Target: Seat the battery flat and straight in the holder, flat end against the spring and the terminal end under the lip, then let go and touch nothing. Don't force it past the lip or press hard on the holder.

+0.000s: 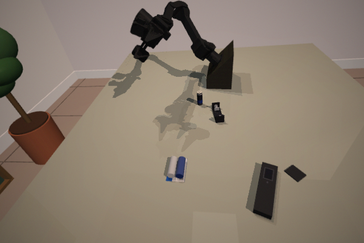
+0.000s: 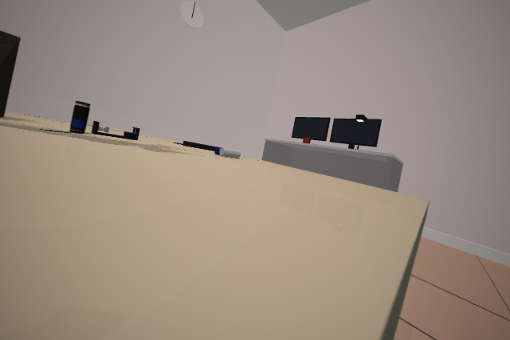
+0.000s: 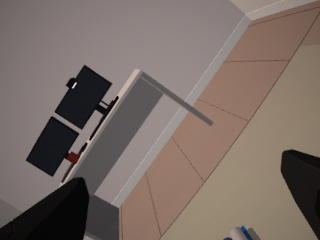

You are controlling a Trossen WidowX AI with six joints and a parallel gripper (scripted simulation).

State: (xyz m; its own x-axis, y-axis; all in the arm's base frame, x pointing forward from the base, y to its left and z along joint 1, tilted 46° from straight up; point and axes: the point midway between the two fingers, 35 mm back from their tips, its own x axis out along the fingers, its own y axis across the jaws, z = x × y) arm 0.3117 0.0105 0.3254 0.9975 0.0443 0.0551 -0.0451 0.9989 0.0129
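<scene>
The battery is 140 mm behind my gripper tip, 170 mm to the left of it and 290 mm below it. The rest, counted from my gripper tip: long black box (250 mm ahead, 440 mm to the left, 300 mm below); small black plate (170 mm ahead, 530 mm to the left, 320 mm below).
</scene>
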